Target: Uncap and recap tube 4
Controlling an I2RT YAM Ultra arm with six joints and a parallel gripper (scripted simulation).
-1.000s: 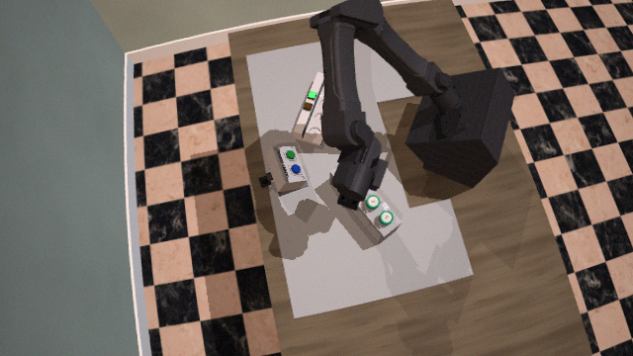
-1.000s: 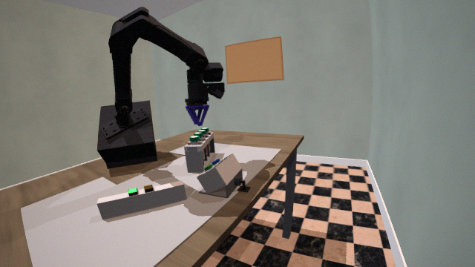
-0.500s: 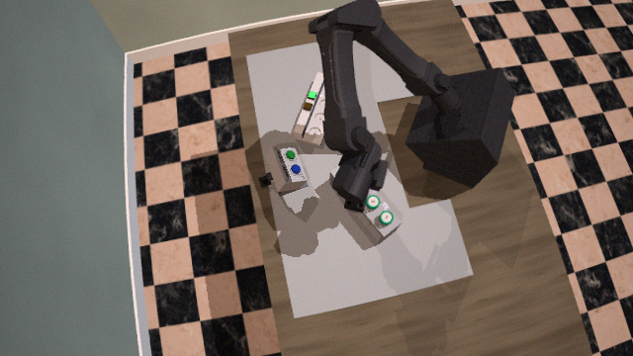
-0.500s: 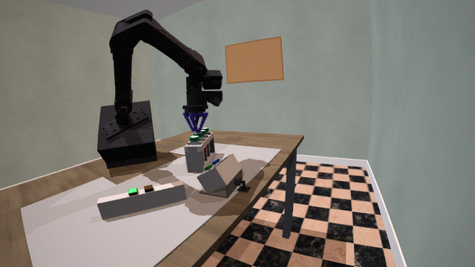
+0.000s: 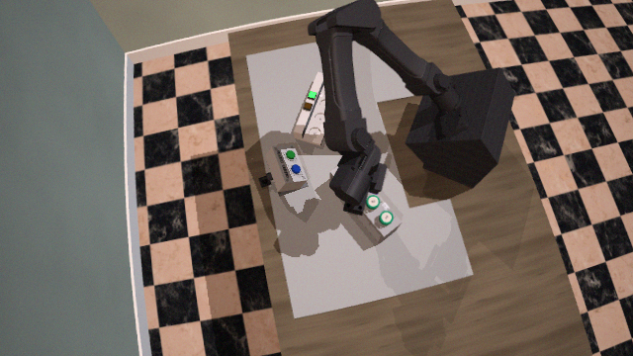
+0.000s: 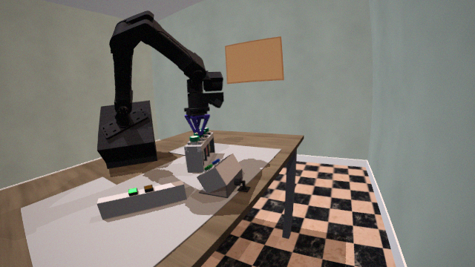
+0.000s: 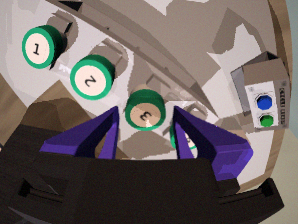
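Now: the cap 3 1 cm below my hand. Also, from my hand: cap 2: 5 cm to the left, 2 cm behind, 1 cm below; green ready key: 16 cm ahead, 14 cm to the right, 6 cm below; blue cycle key: 15 cm ahead, 9 cm to the right, 6 cm below.
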